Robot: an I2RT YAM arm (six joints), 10 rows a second.
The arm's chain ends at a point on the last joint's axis. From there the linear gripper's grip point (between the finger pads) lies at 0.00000 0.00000 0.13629 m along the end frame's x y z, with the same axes.
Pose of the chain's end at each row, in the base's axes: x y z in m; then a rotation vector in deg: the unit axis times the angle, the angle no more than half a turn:
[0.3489, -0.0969, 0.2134, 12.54, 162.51, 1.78]
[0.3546, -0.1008, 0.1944, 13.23, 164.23, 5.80]
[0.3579, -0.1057, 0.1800, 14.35, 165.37, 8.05]
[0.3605, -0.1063, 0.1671, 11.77, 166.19, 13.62]
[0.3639, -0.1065, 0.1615, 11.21, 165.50, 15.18]
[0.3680, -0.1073, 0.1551, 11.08, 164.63, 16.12]
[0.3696, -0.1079, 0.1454, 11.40, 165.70, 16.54]
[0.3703, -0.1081, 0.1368, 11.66, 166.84, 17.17]
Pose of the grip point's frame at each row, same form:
[0.3888, -0.0971, 0.0831, 12.54, 162.51, 1.78]
[0.3908, -0.0943, 0.0632, 13.23, 164.23, 5.80]
[0.3914, -0.0956, 0.0483, 14.35, 165.37, 8.05]
[0.3922, -0.0866, 0.0360, 11.77, 166.19, 13.62]
[0.3970, -0.0843, 0.0312, 11.21, 165.50, 15.18]
[0.4030, -0.0836, 0.0255, 11.08, 164.63, 16.12]
[0.4021, -0.0835, 0.0153, 11.40, 165.70, 16.54]
[0.4000, -0.0827, 0.0062, 11.66, 166.84, 17.17]

